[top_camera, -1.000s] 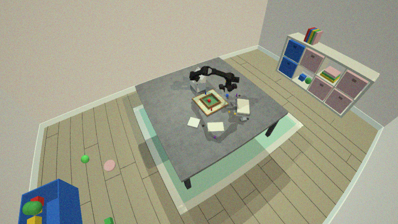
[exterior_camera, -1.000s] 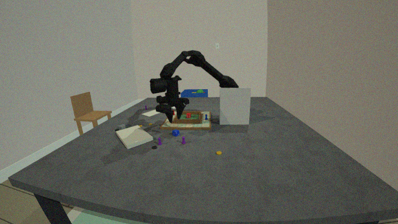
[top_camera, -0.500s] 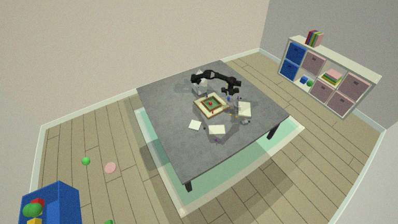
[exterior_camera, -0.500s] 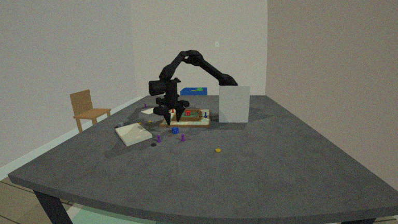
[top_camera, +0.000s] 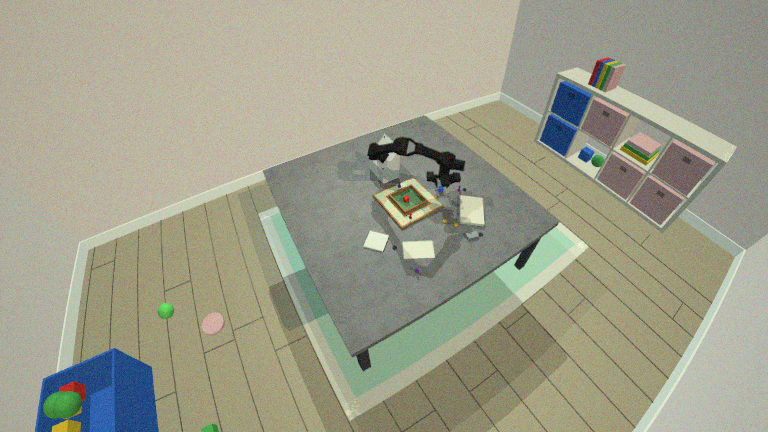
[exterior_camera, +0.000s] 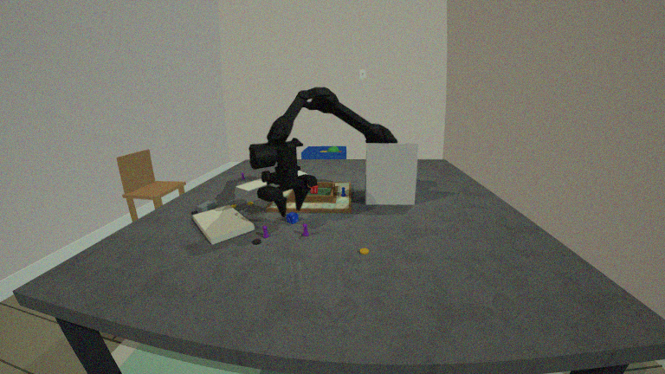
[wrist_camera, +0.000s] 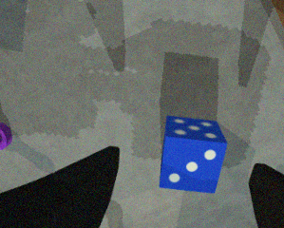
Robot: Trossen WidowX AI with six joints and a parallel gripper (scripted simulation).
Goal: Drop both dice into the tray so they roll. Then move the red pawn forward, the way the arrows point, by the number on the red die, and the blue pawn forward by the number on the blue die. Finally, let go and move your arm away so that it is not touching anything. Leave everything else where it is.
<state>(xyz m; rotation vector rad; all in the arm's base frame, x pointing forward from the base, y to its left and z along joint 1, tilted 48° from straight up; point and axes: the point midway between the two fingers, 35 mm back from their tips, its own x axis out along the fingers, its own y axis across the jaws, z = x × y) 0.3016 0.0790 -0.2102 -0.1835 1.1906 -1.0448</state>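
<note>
Now: gripper tip 270 mm to the left of the red pawn and 80 mm short of it. From my gripper tip the other things lie so: green tray: 210 mm to the right, 30 mm behind, 20 mm below; then blue pawn: 190 mm to the right, 150 mm behind; then flat white box: 210 mm ahead, 40 mm to the left, 20 mm below.
</note>
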